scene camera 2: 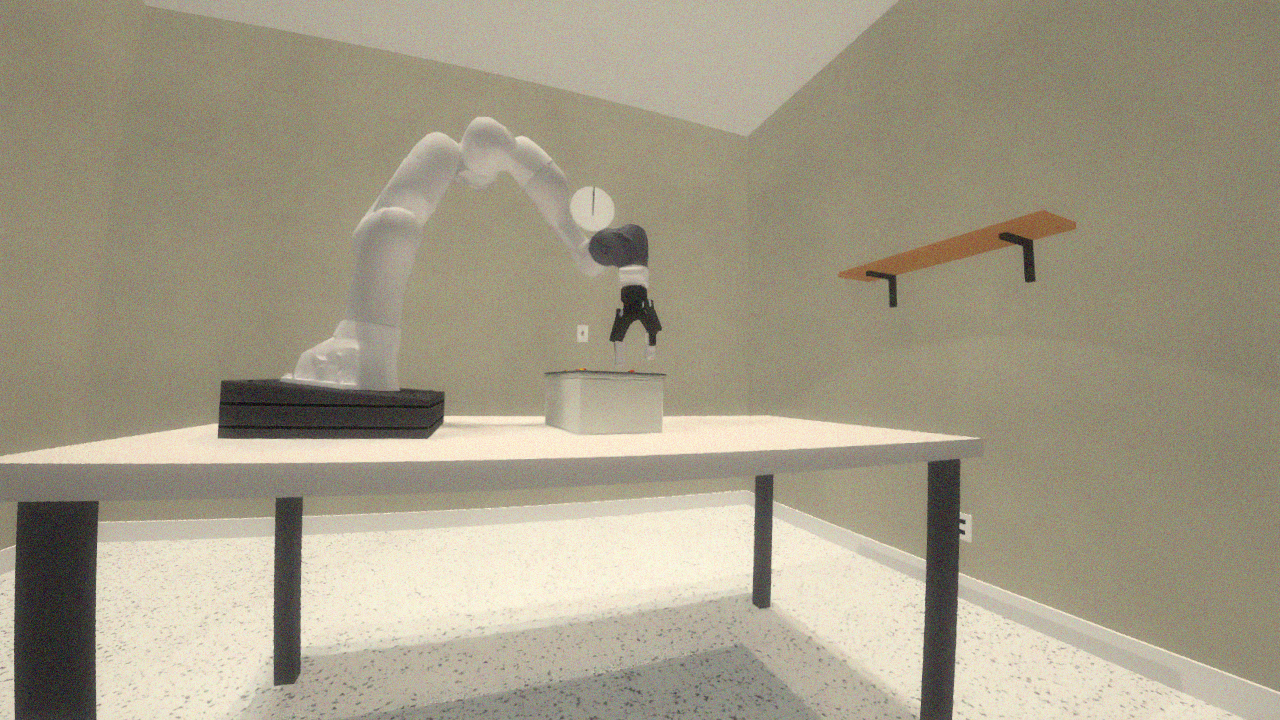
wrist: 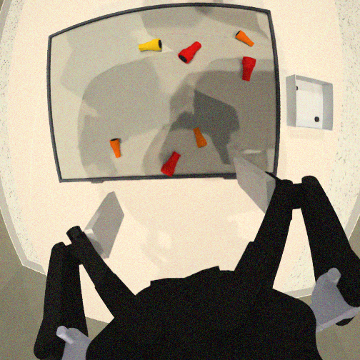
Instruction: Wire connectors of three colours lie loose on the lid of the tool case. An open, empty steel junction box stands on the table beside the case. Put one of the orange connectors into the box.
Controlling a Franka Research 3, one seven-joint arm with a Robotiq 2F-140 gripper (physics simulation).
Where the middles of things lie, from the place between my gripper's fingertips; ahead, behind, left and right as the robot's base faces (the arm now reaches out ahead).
Now: hand 100 mm past the tool case (scene camera 2: 584,402), 60 mm to the left of it and 100 mm above it. Also, from my hand: steel junction box (wrist: 309,101) (190 mm behind, 220 mm to the left, 160 mm below).
